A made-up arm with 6 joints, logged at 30 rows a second.
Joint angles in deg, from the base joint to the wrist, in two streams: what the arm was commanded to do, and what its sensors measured. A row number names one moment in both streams.
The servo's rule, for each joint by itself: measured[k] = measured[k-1] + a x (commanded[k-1-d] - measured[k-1]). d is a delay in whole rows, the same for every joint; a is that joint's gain. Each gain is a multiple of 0.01, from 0.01 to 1. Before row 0 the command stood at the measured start. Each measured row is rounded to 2 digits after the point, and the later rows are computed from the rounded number. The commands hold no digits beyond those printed.
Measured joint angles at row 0: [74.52 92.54 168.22 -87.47 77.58 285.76]
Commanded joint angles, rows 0 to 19: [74.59 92.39 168.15 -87.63 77.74 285.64]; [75.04 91.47 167.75 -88.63 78.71 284.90]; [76.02 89.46 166.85 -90.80 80.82 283.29]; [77.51 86.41 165.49 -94.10 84.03 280.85]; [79.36 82.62 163.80 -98.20 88.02 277.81]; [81.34 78.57 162.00 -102.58 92.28 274.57]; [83.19 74.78 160.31 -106.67 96.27 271.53]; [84.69 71.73 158.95 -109.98 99.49 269.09]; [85.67 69.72 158.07 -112.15 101.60 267.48]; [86.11 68.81 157.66 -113.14 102.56 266.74]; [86.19 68.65 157.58 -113.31 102.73 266.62]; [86.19 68.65 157.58 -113.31 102.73 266.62]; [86.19 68.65 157.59 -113.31 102.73 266.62]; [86.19 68.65 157.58 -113.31 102.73 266.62]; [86.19 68.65 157.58 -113.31 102.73 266.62]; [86.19 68.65 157.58 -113.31 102.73 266.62]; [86.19 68.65 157.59 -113.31 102.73 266.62]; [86.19 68.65 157.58 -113.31 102.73 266.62]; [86.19 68.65 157.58 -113.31 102.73 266.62]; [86.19 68.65 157.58 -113.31 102.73 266.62]
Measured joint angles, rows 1 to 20: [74.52 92.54 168.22 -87.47 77.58 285.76]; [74.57 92.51 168.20 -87.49 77.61 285.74]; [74.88 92.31 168.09 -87.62 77.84 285.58]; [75.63 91.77 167.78 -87.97 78.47 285.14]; [76.87 90.75 167.21 -88.64 79.64 284.32]; [78.51 89.21 166.36 -89.69 81.40 283.08]; [80.38 87.19 165.27 -91.11 83.68 281.46]; [82.23 84.83 164.03 -92.82 86.32 279.57]; [83.85 82.34 162.76 -94.71 89.09 277.58]; [85.05 79.94 161.59 -96.63 91.72 275.66]; [85.75 77.83 160.61 -98.45 94.00 273.97]; [86.04 76.09 159.85 -100.08 95.83 272.57]; [86.14 74.68 159.28 -101.54 97.28 271.44]; [86.17 73.53 158.86 -102.83 98.42 270.52]; [86.18 72.60 158.54 -103.98 99.33 269.78]; [86.19 71.85 158.30 -105.01 100.04 269.18]; [86.19 71.24 158.12 -105.92 100.60 268.69]; [86.19 70.75 157.99 -106.73 101.05 268.30]; [86.19 70.35 157.89 -107.45 101.40 267.98]; [86.19 70.03 157.81 -108.09 101.68 267.72]
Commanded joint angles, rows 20 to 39: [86.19 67.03 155.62 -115.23 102.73 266.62]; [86.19 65.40 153.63 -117.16 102.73 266.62]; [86.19 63.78 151.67 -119.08 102.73 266.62]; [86.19 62.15 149.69 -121.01 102.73 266.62]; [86.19 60.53 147.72 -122.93 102.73 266.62]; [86.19 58.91 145.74 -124.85 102.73 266.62]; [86.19 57.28 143.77 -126.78 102.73 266.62]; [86.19 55.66 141.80 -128.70 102.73 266.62]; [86.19 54.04 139.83 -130.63 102.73 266.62]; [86.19 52.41 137.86 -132.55 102.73 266.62]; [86.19 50.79 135.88 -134.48 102.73 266.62]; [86.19 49.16 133.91 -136.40 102.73 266.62]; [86.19 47.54 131.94 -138.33 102.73 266.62]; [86.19 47.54 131.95 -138.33 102.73 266.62]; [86.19 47.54 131.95 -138.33 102.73 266.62]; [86.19 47.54 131.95 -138.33 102.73 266.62]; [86.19 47.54 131.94 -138.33 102.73 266.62]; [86.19 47.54 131.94 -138.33 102.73 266.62]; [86.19 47.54 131.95 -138.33 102.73 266.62]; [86.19 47.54 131.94 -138.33 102.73 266.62]
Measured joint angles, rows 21 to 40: [86.19 69.77 157.75 -108.66 101.90 267.51]; [86.19 69.25 157.22 -109.38 102.07 267.34]; [86.19 68.52 156.32 -110.24 102.21 267.20]; [86.19 67.62 155.16 -111.21 102.32 267.09]; [86.19 66.58 153.79 -112.29 102.41 267.00]; [86.19 65.43 152.27 -113.46 102.48 266.93]; [86.19 64.19 150.64 -114.71 102.53 266.87]; [86.19 62.88 148.92 -116.04 102.57 266.82]; [86.19 61.51 147.14 -117.43 102.60 266.78]; [86.19 60.09 145.31 -118.88 102.63 266.75]; [86.19 58.63 143.45 -120.38 102.65 266.73]; [86.19 57.14 141.56 -121.93 102.67 266.71]; [86.19 55.62 139.65 -123.52 102.68 266.69]; [86.19 54.08 137.72 -125.15 102.69 266.68]; [86.19 52.84 136.28 -126.60 102.70 266.67]; [86.19 51.83 135.20 -127.89 102.71 266.66]; [86.19 51.01 134.39 -129.04 102.71 266.65]; [86.19 50.35 133.78 -130.06 102.71 266.64]; [86.19 49.82 133.32 -130.97 102.71 266.64]; [86.19 49.39 132.98 -131.78 102.71 266.64]
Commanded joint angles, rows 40 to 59: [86.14 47.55 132.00 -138.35 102.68 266.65]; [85.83 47.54 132.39 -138.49 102.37 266.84]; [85.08 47.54 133.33 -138.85 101.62 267.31]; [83.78 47.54 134.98 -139.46 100.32 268.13]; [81.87 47.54 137.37 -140.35 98.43 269.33]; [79.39 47.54 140.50 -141.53 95.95 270.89]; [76.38 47.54 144.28 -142.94 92.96 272.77]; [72.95 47.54 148.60 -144.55 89.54 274.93]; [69.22 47.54 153.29 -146.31 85.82 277.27]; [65.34 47.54 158.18 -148.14 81.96 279.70]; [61.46 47.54 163.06 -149.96 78.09 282.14]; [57.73 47.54 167.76 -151.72 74.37 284.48]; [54.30 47.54 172.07 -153.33 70.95 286.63]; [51.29 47.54 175.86 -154.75 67.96 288.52]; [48.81 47.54 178.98 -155.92 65.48 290.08]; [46.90 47.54 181.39 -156.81 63.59 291.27]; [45.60 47.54 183.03 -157.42 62.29 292.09]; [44.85 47.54 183.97 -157.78 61.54 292.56]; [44.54 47.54 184.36 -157.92 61.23 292.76]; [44.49 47.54 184.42 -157.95 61.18 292.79]
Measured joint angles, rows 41 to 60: [86.19 49.04 132.72 -132.50 102.71 266.64]; [86.16 48.76 132.54 -133.14 102.70 266.64]; [85.94 48.53 132.50 -133.73 102.63 266.68]; [85.37 48.34 132.71 -134.29 102.42 266.80]; [84.32 48.19 133.28 -134.86 101.98 267.05]; [82.70 48.07 134.30 -135.46 101.23 267.48]; [80.52 47.97 135.85 -136.13 100.12 268.13]; [77.79 47.89 137.96 -136.88 98.62 269.01]; [74.60 47.82 140.62 -137.72 96.71 270.13]; [71.05 47.77 143.79 -138.66 94.42 271.49]; [67.28 47.73 147.39 -139.70 91.80 273.05]; [63.44 47.69 151.31 -140.83 88.92 274.78]; [59.67 47.66 155.42 -142.03 85.86 276.62]; [56.13 47.64 159.58 -143.27 82.73 278.52]; [52.94 47.62 163.65 -144.53 79.63 280.42]; [50.21 47.60 167.48 -145.78 76.66 282.26]; [48.03 47.59 170.96 -146.99 73.92 283.97]; [46.43 47.58 173.98 -148.14 71.48 285.51]; [45.39 47.57 176.48 -149.20 69.39 286.85]; [44.83 47.56 178.45 -150.16 67.68 287.97]
